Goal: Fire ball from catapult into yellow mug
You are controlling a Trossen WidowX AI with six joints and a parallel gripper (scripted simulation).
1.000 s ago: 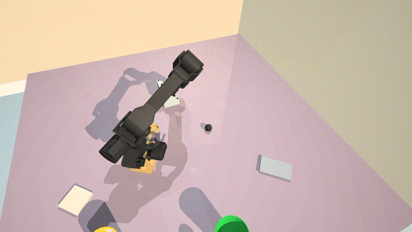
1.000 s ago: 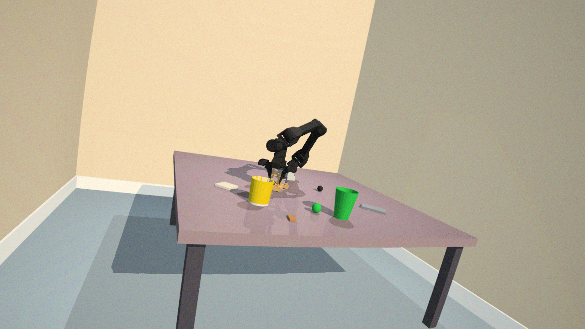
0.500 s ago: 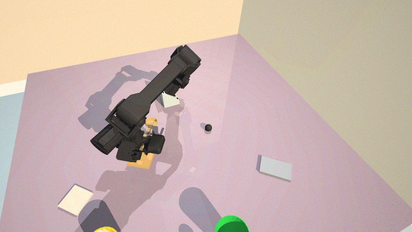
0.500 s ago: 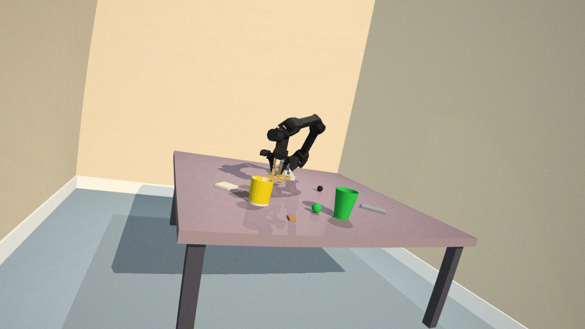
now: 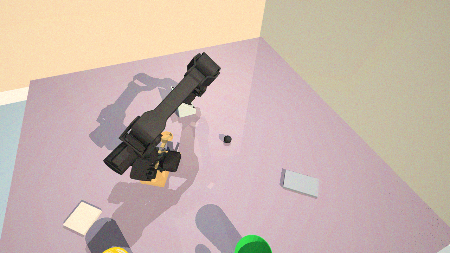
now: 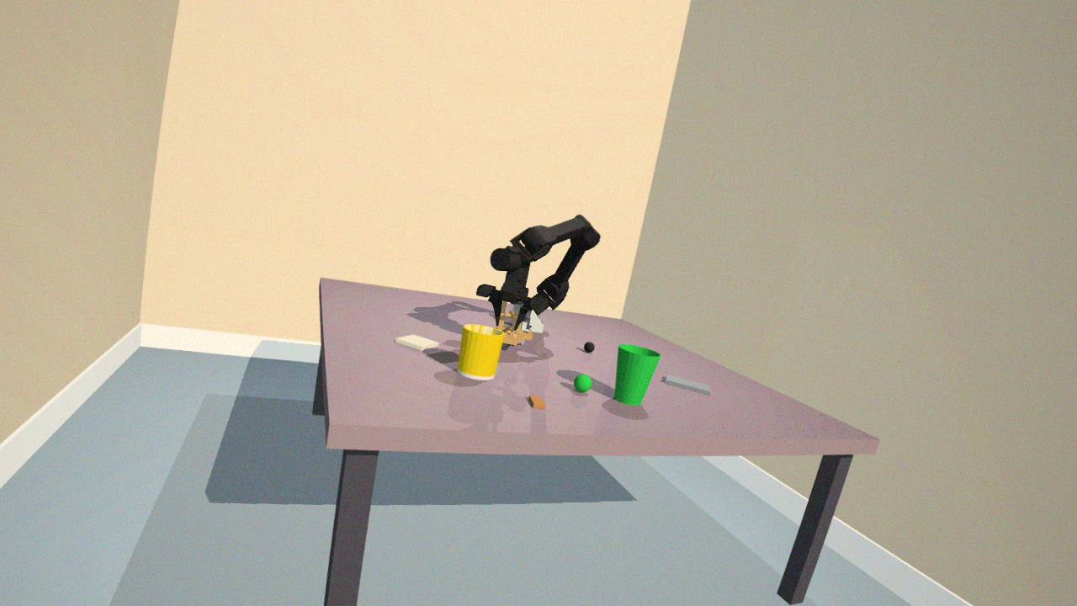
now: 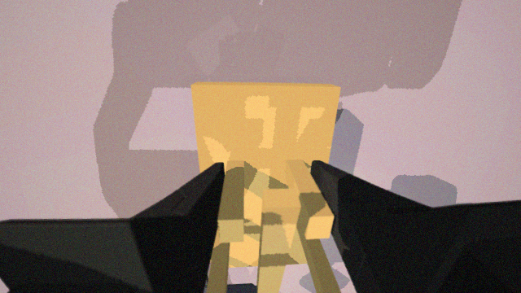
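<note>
Now: the black ball 30 cm to the left of my gripper tip, 4 cm below it and 3 cm behind it. Also, from my gripper tip: cream slab 25 cm to the right, 5 cm below, 3 cm ahead; then yellow mug 24 cm ahead, 17 cm to the right, 3 cm below; then wooden catapult 6 cm to the left, 5 cm behind, 2 cm above.
</note>
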